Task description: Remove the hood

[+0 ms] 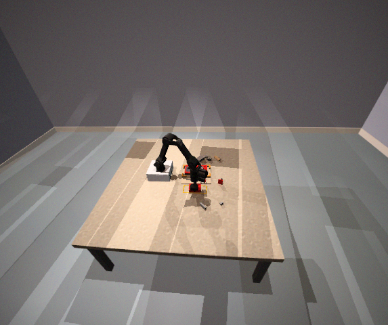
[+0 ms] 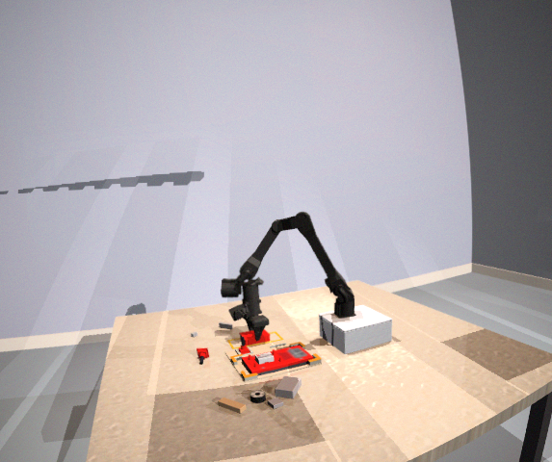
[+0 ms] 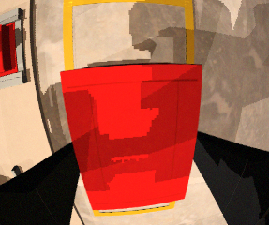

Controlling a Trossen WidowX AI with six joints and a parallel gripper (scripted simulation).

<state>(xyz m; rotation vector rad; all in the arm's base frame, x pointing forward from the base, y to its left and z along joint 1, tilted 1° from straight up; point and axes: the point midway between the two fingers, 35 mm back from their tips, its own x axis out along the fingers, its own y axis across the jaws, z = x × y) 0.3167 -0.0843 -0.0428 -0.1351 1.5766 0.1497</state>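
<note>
Now: gripper tip right at the red hood. From my gripper tip the other things lie so: black wheel: 41 cm to the left, 5 cm ahead; tan block: 43 cm to the left, 12 cm ahead, 1 cm below.
</note>
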